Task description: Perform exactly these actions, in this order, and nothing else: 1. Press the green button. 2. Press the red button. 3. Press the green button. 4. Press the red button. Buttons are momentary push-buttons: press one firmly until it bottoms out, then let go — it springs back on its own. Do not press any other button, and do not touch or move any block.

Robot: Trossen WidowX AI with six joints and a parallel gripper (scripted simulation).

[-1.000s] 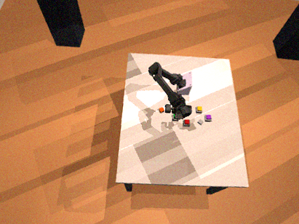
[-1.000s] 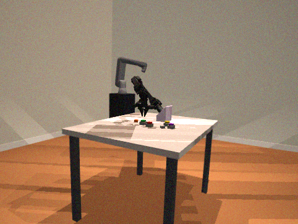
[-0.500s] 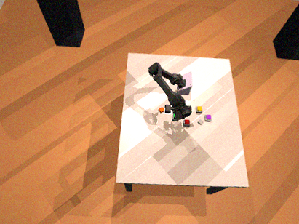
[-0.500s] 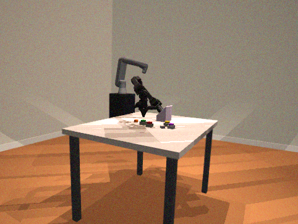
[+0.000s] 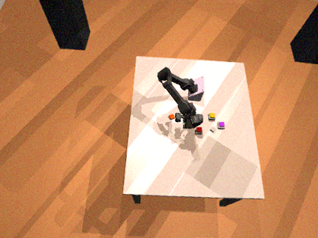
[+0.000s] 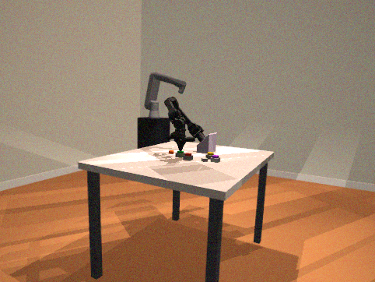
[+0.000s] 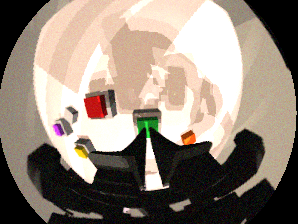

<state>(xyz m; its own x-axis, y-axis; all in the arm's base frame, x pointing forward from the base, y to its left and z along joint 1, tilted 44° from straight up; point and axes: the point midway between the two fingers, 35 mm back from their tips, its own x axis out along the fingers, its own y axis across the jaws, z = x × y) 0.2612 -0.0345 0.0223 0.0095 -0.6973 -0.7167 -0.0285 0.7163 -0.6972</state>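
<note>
My gripper tip is 1 cm above the green button. From my gripper tip the other things lie so: small grey block 19 cm to the left, 3 cm below, 2 cm ahead; then orange block 11 cm to the right, 6 cm behind, 3 cm below; then red button 8 cm to the left, 4 cm ahead, 1 cm below.
</note>
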